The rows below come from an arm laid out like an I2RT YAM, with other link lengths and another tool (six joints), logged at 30 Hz.
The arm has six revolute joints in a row. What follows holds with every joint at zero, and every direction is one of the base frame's. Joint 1 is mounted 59.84 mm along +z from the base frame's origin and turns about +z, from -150 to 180 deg. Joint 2 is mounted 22 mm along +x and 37.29 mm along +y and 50.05 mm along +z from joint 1 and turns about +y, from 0 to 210 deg. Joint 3 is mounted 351.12 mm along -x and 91.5 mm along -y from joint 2 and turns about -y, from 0 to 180 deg. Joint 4 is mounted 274.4 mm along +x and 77.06 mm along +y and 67.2 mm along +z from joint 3 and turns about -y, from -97 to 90 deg. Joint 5 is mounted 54.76 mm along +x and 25.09 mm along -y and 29.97 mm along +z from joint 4 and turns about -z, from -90 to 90 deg. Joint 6 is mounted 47.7 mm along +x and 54.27 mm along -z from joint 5 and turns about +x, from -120 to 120 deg. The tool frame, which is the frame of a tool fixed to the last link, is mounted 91 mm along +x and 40 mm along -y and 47 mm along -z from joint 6; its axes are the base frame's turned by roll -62.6, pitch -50.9 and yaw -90 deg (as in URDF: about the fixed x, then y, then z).
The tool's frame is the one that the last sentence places.
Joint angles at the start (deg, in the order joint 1, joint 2, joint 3, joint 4, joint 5, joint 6):
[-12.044 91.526 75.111 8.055 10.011 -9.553]
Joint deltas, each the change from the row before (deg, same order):
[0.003 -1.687 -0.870 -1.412 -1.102 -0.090]
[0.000 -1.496 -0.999 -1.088 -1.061 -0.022]
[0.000 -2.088 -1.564 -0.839 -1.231 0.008]
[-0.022 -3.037 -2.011 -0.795 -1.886 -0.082]
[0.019 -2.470 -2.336 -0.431 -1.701 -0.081]
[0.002 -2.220 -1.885 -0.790 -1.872 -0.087]
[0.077 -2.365 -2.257 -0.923 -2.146 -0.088]
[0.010 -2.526 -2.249 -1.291 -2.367 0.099]
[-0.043 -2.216 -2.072 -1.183 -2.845 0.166]
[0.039 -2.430 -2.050 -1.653 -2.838 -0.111]
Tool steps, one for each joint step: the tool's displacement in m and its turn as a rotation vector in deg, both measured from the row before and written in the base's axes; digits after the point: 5 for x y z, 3 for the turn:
[-0.00907 0.00444 0.00224 0.204 0.580 1.106]
[-0.00814 0.00419 0.00034 0.270 0.550 1.051]
[-0.01104 0.00525 0.00079 0.276 0.262 1.212]
[-0.01494 0.00744 0.00378 0.187 -0.268 1.851]
[-0.01264 0.00689 -0.00258 0.268 0.252 1.709]
[-0.01126 0.00693 -0.00243 0.335 0.397 1.860]
[-0.01223 0.00840 -0.00544 0.478 0.732 2.202]
[-0.01352 0.00893 -0.00625 0.775 0.876 2.308]
[-0.01150 0.00948 -0.00712 0.990 0.866 2.696]
[-0.01322 0.01026 -0.00736 0.823 1.111 2.821]

